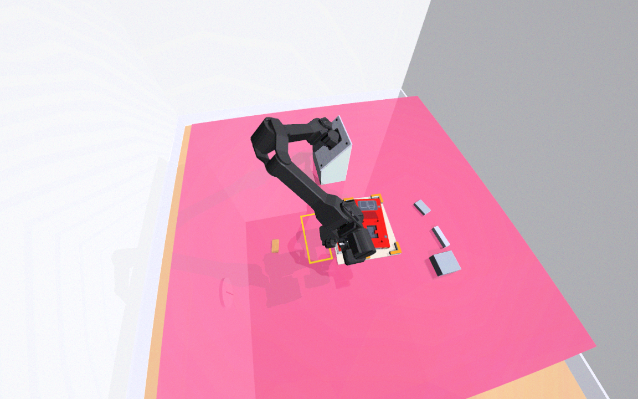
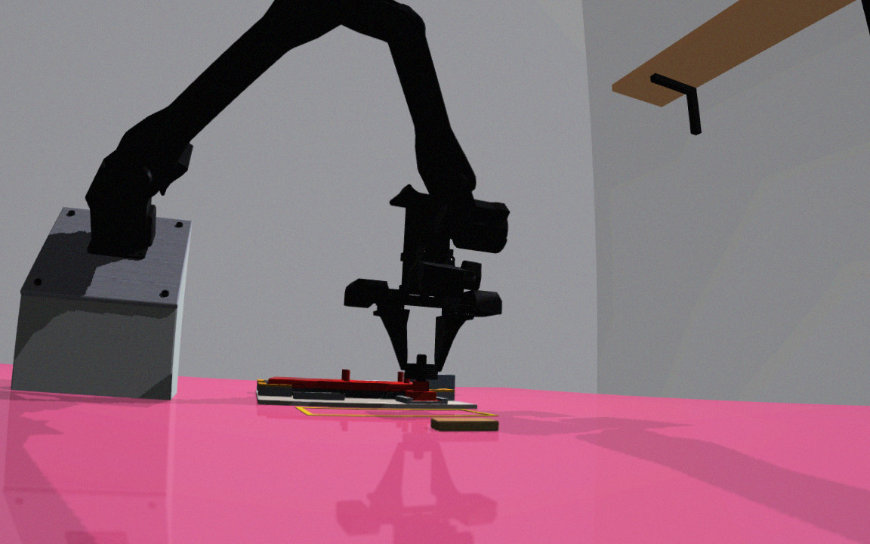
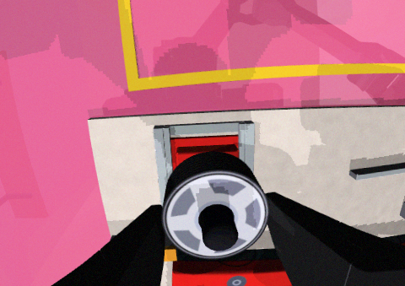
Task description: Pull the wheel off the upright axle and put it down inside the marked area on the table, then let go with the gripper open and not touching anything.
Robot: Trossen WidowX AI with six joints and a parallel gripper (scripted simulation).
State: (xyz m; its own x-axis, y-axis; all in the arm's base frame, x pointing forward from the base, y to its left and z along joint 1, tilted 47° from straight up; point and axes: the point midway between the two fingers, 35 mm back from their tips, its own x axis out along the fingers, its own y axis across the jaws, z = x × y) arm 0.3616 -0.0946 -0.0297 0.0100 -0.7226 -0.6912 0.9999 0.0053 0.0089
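Now: gripper tip right at the dark wheel. The rest, counted from my gripper tip: small wooden block 5 cm behind, 24 cm to the right, 4 cm below.
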